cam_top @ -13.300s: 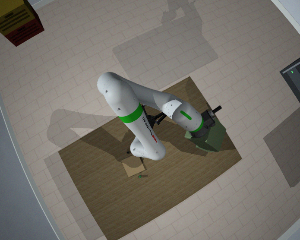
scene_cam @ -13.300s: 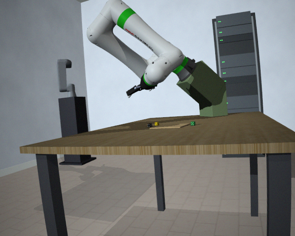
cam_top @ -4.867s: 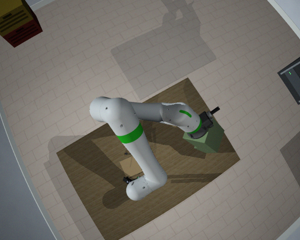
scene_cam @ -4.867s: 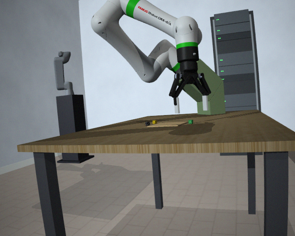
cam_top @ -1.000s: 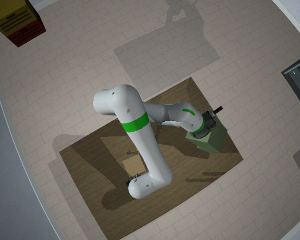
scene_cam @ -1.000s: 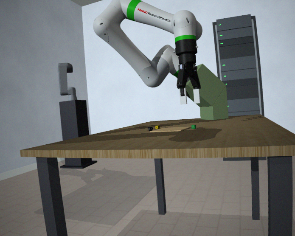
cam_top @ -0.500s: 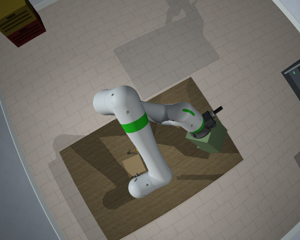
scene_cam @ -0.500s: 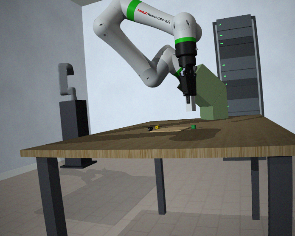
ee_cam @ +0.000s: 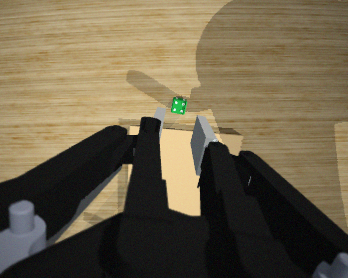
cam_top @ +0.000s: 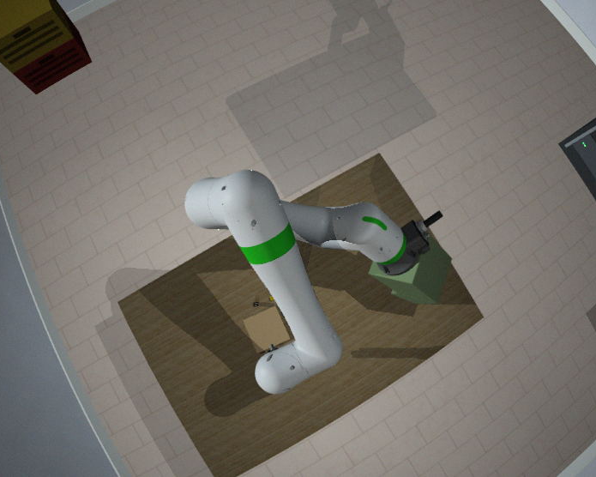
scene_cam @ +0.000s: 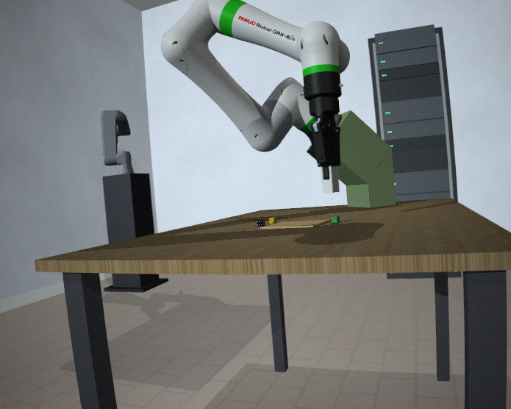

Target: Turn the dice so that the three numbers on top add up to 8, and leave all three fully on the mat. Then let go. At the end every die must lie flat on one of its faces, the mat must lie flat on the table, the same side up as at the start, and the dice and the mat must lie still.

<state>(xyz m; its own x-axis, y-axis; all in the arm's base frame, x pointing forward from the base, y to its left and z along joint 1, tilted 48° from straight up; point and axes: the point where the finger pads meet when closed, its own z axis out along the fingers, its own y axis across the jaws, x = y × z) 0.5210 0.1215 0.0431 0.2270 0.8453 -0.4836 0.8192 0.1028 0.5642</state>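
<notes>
The green die is 10 mm to the left of my hand and 100 mm below it. The rest, counted from my hand: tan mat: 100 mm to the right, 110 mm below; then yellow die: 90 mm behind, 180 mm to the right, 100 mm below; then black die: 20 mm behind, 200 mm to the right, 100 mm below.
</notes>
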